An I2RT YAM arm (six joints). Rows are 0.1 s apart.
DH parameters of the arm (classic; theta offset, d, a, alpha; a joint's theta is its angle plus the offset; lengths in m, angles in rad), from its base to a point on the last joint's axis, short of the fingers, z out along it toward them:
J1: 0 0.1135 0.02 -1.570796
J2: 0 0 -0.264 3.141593
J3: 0.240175 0 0.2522 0
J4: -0.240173 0 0.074 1.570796
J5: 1.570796 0 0 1.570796
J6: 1.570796 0.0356 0 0
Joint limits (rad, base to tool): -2.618..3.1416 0..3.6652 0..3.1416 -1.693..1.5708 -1.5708..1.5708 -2.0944..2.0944
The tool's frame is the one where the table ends.
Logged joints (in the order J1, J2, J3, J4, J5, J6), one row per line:
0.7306 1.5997 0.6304 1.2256 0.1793 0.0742
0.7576 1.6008 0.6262 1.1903 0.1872 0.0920
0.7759 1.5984 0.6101 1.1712 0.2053 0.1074
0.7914 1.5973 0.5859 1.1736 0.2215 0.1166
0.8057 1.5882 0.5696 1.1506 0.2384 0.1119
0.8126 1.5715 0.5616 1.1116 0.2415 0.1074
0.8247 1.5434 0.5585 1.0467 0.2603 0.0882
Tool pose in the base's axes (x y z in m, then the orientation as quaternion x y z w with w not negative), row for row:
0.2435 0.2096 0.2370 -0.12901 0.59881 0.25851 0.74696
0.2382 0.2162 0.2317 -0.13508 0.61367 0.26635 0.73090
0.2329 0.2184 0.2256 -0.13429 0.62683 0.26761 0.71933
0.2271 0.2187 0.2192 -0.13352 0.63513 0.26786 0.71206
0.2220 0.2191 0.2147 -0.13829 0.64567 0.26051 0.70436
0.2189 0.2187 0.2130 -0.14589 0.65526 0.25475 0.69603
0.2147 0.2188 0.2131 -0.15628 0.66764 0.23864 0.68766
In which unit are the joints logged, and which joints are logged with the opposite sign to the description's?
The joints are logged in radians. Opposite sign: none.
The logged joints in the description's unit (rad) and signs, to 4 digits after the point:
0.7306 1.5997 0.6304 1.2256 0.1793 0.0742
0.7576 1.6008 0.6262 1.1903 0.1872 0.0920
0.7759 1.5984 0.6101 1.1712 0.2053 0.1074
0.7914 1.5973 0.5859 1.1736 0.2215 0.1166
0.8057 1.5882 0.5696 1.1506 0.2384 0.1119
0.8126 1.5715 0.5616 1.1116 0.2415 0.1074
0.8247 1.5434 0.5585 1.0467 0.2603 0.0882

